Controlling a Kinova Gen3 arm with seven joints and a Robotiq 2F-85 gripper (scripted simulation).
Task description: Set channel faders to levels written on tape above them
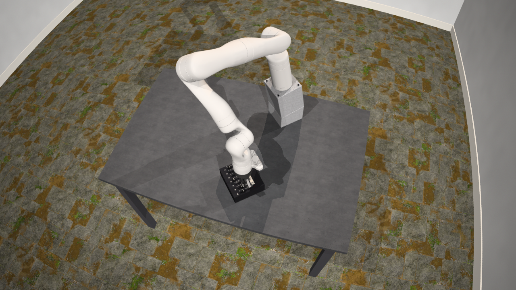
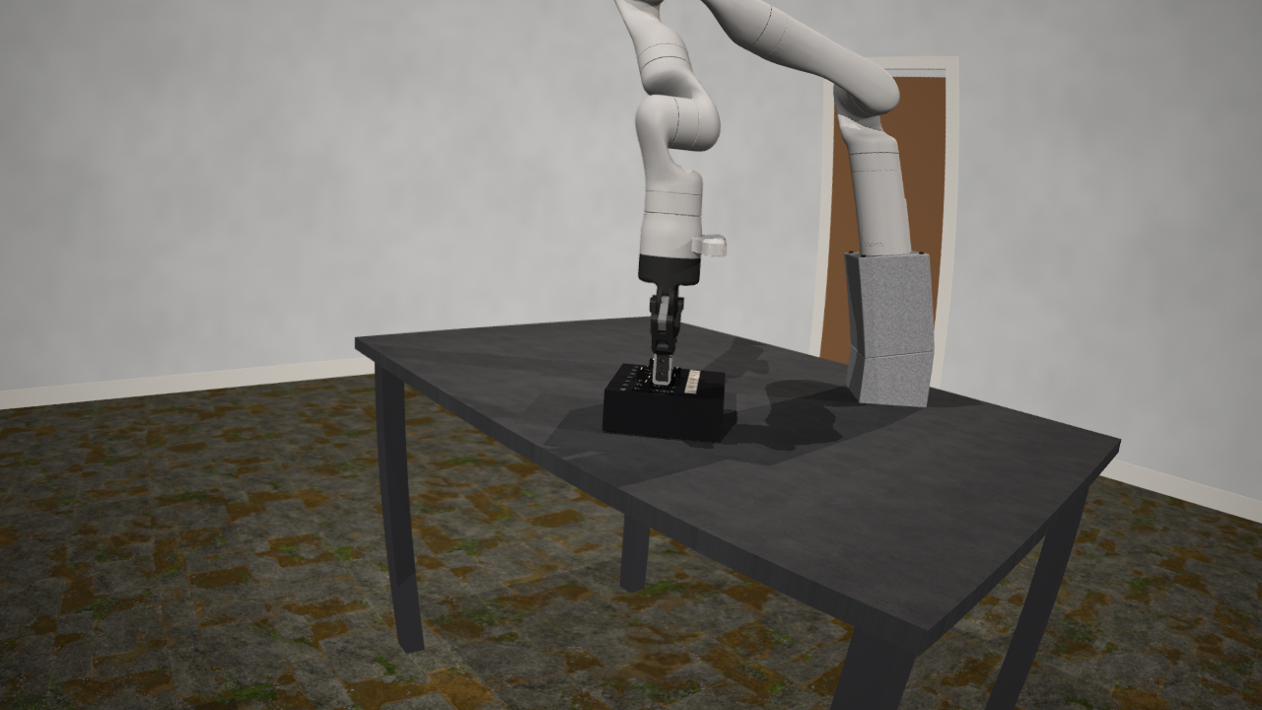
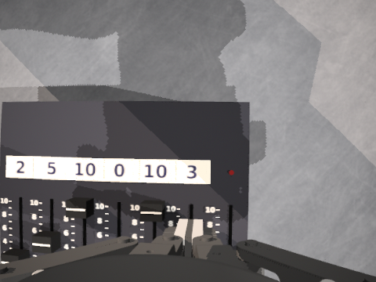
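Right now the master fader is 30 mm ahead of my hand and 10 mm below it.
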